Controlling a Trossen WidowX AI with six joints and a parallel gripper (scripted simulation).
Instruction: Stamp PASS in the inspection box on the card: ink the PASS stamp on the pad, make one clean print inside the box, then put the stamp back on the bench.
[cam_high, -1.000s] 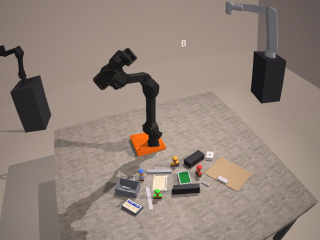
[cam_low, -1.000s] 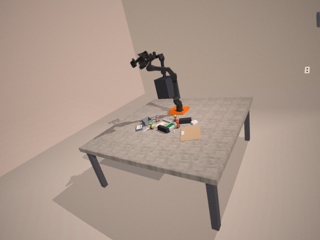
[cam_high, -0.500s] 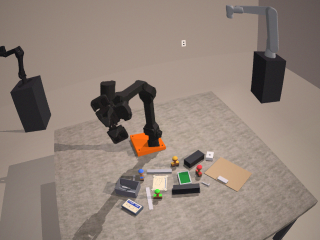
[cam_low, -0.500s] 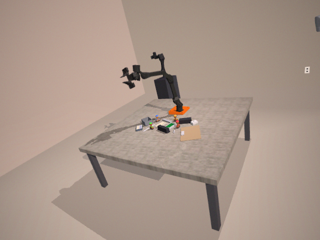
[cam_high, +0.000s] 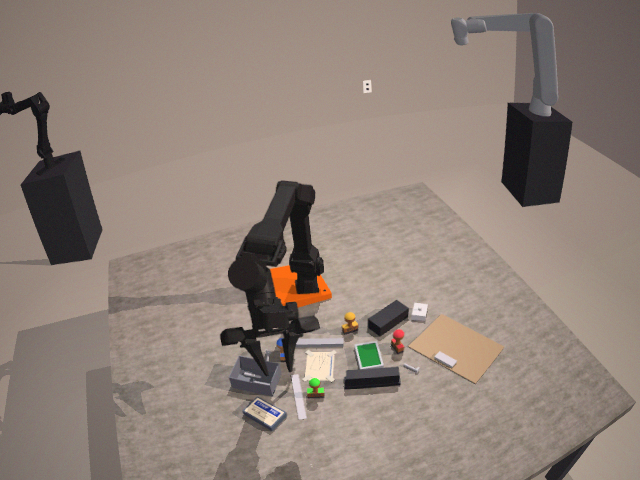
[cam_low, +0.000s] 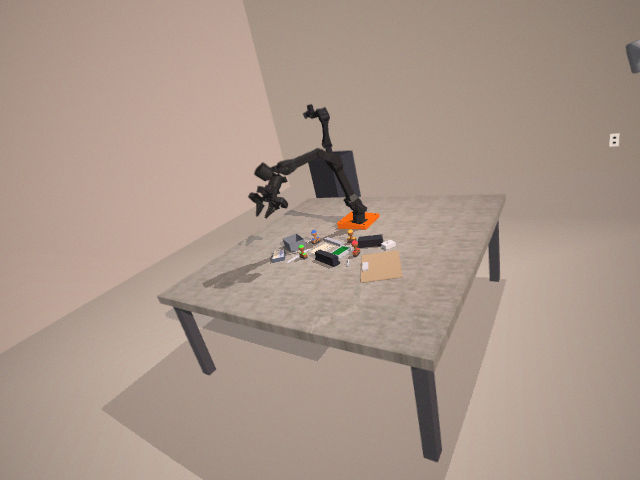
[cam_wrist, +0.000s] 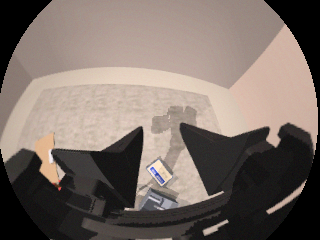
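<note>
Now: gripper tip 23 cm above the green-topped stamp, 12 cm past it and 7 cm to the right of it. From my gripper tip the other things lie so: white strip: 25 cm below, 12 cm behind, 3 cm to the left; blue-and-white box: 23 cm below, 7 cm behind, 6 cm to the right; grey bin: 24 cm below, 19 cm behind, 7 cm to the right.
</note>
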